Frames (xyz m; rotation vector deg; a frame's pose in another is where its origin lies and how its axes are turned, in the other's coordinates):
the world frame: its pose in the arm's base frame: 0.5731 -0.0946 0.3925 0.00 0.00 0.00
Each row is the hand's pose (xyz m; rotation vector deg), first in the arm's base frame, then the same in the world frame.
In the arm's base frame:
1: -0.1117 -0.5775 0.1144 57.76 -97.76 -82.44
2: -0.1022 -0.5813 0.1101 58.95 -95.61 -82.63
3: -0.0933 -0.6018 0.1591 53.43 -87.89 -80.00
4: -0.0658 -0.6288 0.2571 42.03 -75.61 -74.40
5: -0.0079 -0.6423 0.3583 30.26 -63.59 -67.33
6: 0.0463 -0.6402 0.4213 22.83 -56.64 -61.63
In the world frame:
1: -0.6848 -0.4829 -0.2781 57.76 -97.76 -82.44
2: -0.6753 -0.4867 -0.2824 58.95 -95.61 -82.63
3: -0.6664 -0.5072 -0.2334 53.43 -87.89 -80.00
4: -0.6389 -0.5342 -0.1354 42.03 -75.61 -74.40
5: -0.5810 -0.5477 -0.0342 30.26 -63.59 -67.33
6: -0.5268 -0.5456 0.0288 22.83 -56.64 -61.63

